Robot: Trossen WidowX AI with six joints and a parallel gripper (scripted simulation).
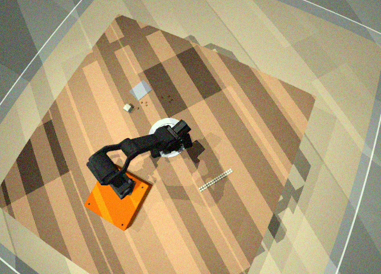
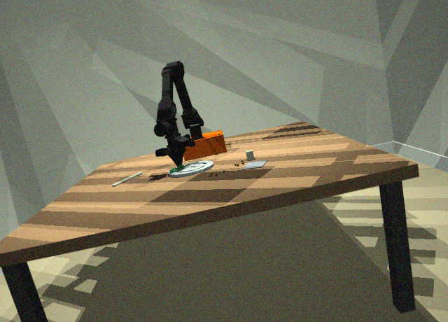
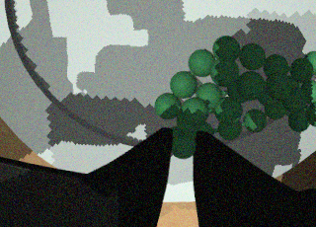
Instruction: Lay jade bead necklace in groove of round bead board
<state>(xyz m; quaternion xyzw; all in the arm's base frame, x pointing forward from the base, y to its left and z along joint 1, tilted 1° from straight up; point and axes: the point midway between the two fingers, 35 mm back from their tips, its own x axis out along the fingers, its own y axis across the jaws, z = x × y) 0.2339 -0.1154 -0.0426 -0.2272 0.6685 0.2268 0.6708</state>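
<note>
My gripper tip is now 5 cm to the right of the round bead board, 4 cm short of it and 1 cm above it. Also, from my gripper tip: grey flat plate 29 cm to the left, 23 cm ahead, 2 cm below; small white cube 30 cm to the left, 11 cm ahead.
</note>
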